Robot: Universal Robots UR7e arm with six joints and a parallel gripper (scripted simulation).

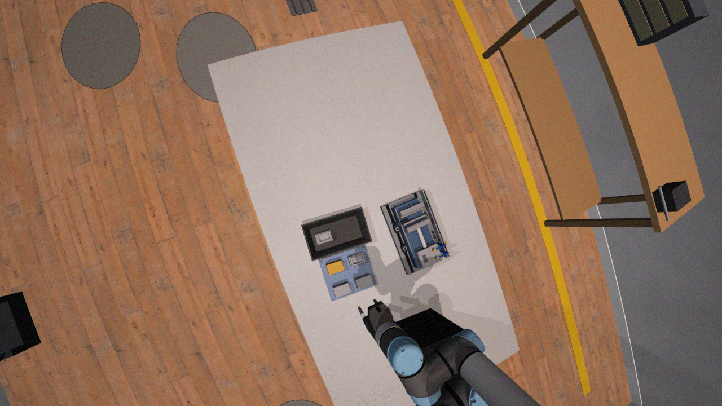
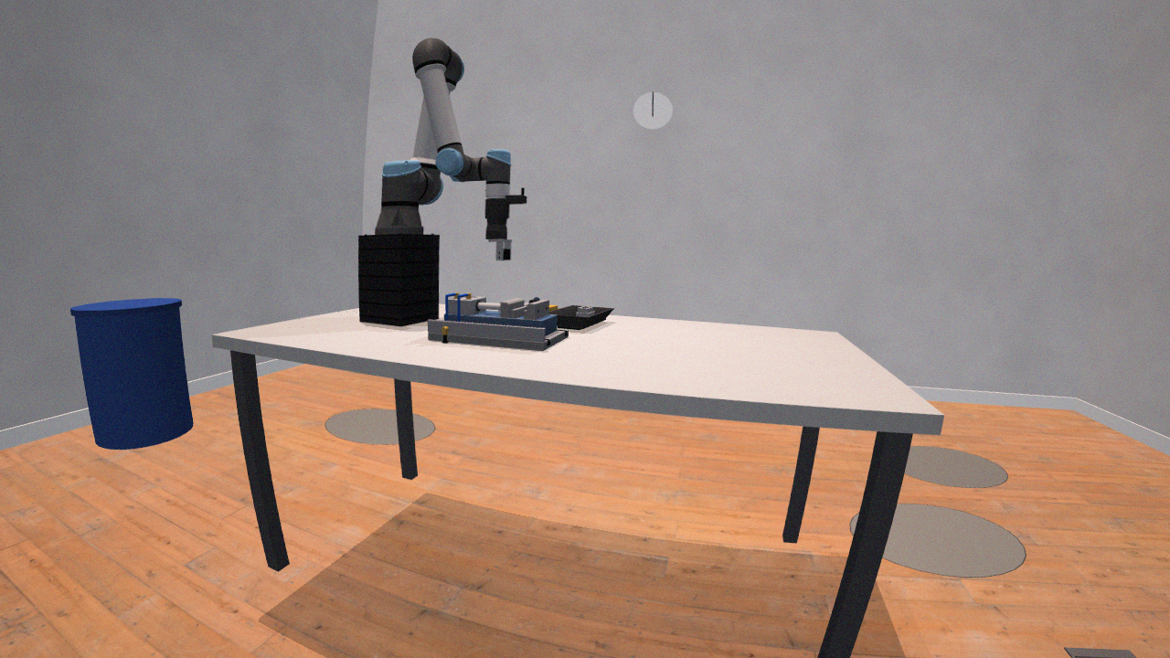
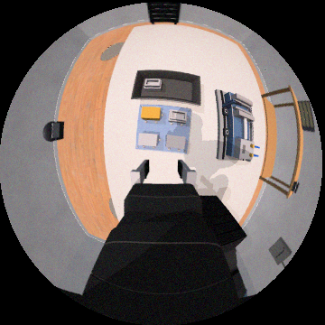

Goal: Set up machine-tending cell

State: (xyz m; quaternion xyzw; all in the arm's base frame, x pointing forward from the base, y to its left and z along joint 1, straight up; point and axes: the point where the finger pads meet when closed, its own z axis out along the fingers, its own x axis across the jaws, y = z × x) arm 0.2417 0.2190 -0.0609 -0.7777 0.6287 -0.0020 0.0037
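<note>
Right now the brass blank is 170 mm below my hand, 120 mm ahead of it and 70 mm to the left of it. Round my hand: vise (270 mm to the right, 190 mm ahead, 160 mm below).
</note>
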